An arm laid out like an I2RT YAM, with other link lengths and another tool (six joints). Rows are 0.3 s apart.
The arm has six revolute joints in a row. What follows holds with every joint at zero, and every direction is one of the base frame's.
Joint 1 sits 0.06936 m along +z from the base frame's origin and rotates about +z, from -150 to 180 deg.
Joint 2 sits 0.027 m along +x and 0.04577 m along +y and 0.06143 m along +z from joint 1 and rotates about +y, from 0 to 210 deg.
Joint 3 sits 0.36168 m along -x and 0.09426 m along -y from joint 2 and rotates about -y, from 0 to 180 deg.
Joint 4 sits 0.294 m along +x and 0.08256 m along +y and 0.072 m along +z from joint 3 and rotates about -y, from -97 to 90 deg.
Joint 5 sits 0.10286 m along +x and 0.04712 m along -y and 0.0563 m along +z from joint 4 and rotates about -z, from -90 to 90 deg.
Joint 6 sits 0.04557 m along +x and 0.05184 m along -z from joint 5 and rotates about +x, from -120 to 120 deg.
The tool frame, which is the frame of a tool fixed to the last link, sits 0.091 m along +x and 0.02 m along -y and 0.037 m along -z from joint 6; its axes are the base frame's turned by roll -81.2, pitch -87 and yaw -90 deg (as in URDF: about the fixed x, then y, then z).
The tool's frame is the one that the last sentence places.
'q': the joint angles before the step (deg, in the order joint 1, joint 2, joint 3, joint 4, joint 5, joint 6). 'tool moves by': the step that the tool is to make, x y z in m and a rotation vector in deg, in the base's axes. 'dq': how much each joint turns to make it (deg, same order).
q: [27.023, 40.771, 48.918, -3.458, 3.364, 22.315]
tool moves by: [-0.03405, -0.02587, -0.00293, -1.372, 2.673, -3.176]
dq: [0.039, -5.603, 2.293, -10.885, 3.209, -0.187]
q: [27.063, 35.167, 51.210, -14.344, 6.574, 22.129]
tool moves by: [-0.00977, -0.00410, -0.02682, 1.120, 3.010, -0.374]
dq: [-0.004, -2.848, -3.179, -2.120, 0.390, 2.380]
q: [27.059, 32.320, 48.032, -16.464, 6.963, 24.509]
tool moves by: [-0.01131, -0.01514, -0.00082, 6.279, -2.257, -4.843]
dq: [0.011, -4.444, -3.041, 2.729, 4.959, 4.510]
